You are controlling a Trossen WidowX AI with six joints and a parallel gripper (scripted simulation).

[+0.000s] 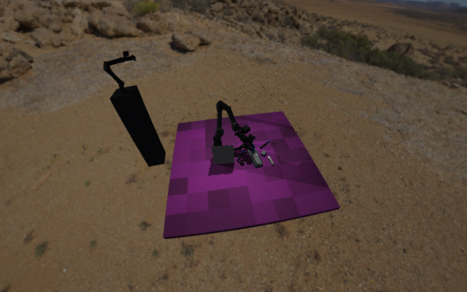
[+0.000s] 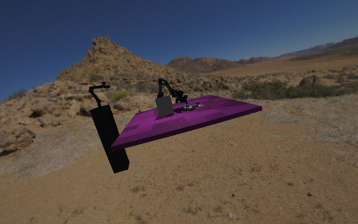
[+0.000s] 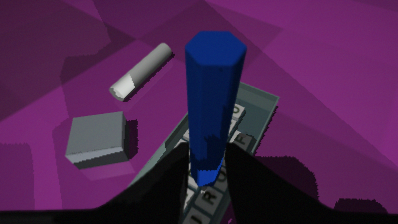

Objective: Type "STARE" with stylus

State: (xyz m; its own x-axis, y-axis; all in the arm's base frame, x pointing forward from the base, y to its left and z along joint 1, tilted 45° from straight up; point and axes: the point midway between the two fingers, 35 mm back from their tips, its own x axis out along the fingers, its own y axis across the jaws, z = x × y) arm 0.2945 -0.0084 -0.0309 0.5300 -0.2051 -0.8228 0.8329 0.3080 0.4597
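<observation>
The grey block lies 11 cm ahead of my gripper tip, 1 cm to the left of it and 8 cm below it. From my gripper tip the other things lie so: white cylinder: 14 cm ahead, 9 cm to the right, 8 cm below; blue hexagonal stylus: 2 cm below.
</observation>
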